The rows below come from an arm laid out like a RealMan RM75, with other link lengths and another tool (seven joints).
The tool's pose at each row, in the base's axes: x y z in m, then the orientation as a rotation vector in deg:
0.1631, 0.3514, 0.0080, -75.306, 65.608, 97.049
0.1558, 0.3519, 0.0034, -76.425, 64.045, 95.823
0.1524, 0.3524, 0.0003, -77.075, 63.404, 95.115
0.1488, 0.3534, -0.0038, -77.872, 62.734, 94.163
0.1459, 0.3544, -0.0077, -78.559, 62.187, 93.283
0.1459, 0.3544, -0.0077, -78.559, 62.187, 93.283
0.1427, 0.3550, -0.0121, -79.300, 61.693, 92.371
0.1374, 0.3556, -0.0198, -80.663, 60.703, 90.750
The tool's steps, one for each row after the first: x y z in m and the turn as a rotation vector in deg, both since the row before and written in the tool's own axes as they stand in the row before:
0.0062, 0.0054, 0.0026, -0.290, 0.292, -1.821
0.0038, 0.0023, 0.0014, -0.094, 0.291, -0.883
0.0047, 0.0022, 0.0019, -0.034, 0.428, -1.059
0.0044, 0.0017, 0.0017, 0.012, 0.398, -0.927
0.0000, 0.0000, 0.0000, 0.000, 0.000, 0.000
0.0049, 0.0021, 0.0014, 0.014, 0.470, -0.913
0.0084, 0.0037, 0.0020, -0.046, 0.831, -1.688

